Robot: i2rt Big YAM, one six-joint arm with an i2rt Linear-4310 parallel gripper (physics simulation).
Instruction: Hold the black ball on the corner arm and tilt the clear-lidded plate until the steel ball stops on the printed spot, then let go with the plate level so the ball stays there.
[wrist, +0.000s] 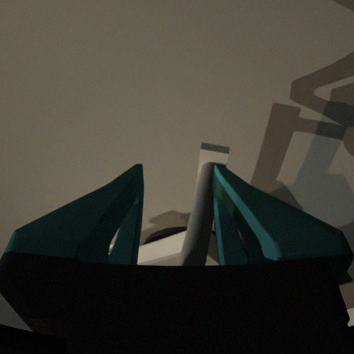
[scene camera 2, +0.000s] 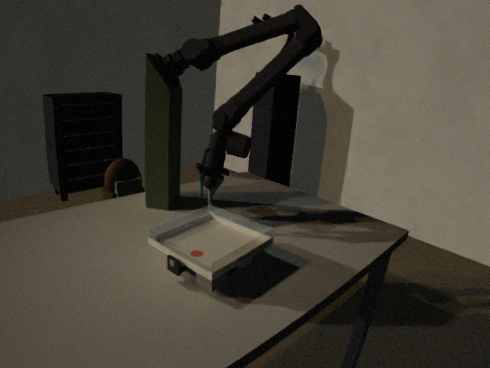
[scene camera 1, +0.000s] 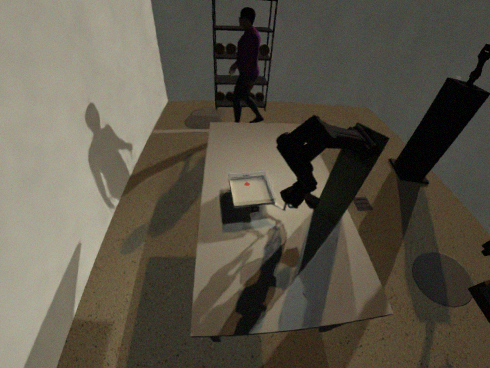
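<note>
The square plate stands raised above the table and looks about level; part of it shows in the wrist view. A red spot is printed on its floor. The steel ball does not show; a rim may hide it. The pale corner arm runs from the plate's corner to the gripper. My gripper is shut on the black ball at the arm's end. A dark round shape shows between the teal fingers in scene camera 2; the gripper's body hides the ball in the wrist view.
The green pedestal carries my arm and stands beside the gripper. A dark mount is under the plate. The table's edge runs to the right of the plate. A person is beyond the table by a shelf rack.
</note>
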